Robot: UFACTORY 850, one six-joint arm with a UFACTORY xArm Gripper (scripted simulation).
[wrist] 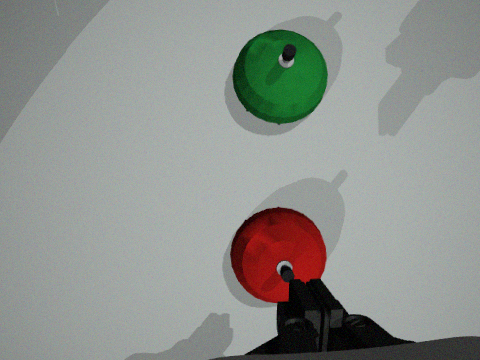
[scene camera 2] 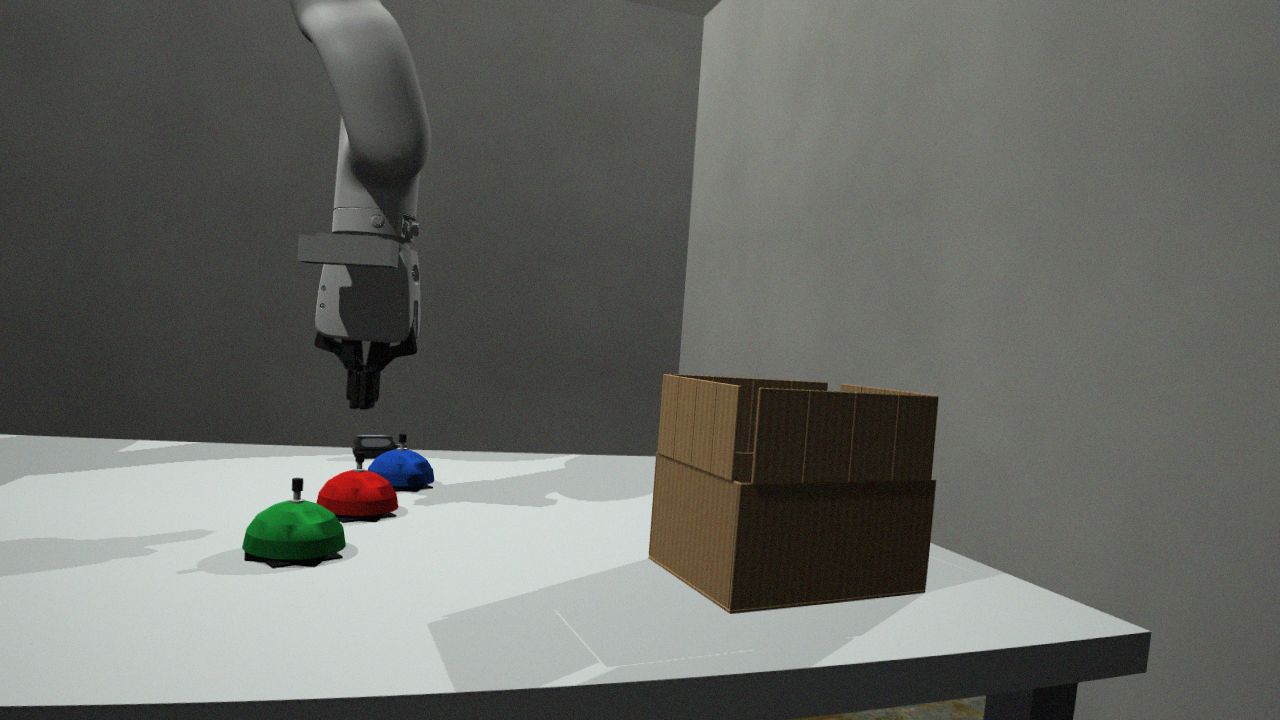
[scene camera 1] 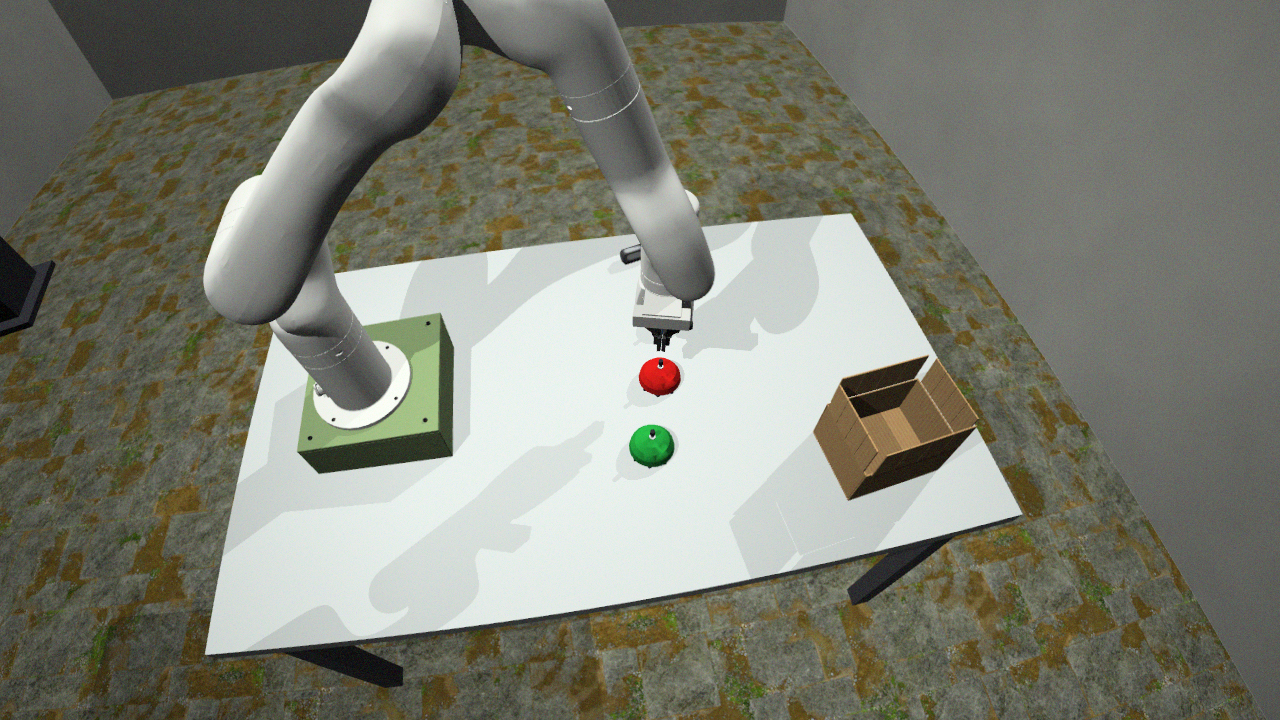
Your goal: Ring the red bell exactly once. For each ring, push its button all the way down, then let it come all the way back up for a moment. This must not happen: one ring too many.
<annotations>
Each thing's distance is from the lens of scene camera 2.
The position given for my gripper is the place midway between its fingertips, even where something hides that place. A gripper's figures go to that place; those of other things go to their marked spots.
my gripper (scene camera 2: 362, 408): 0.85 m
cardboard box (scene camera 2: 840, 506): 0.65 m
green bell (scene camera 2: 296, 532): 0.69 m
blue bell (scene camera 2: 406, 470): 0.98 m
red bell (scene camera 2: 357, 495): 0.83 m
The marked spots on the cardboard box and the red bell are 0.48 m apart.
</annotations>
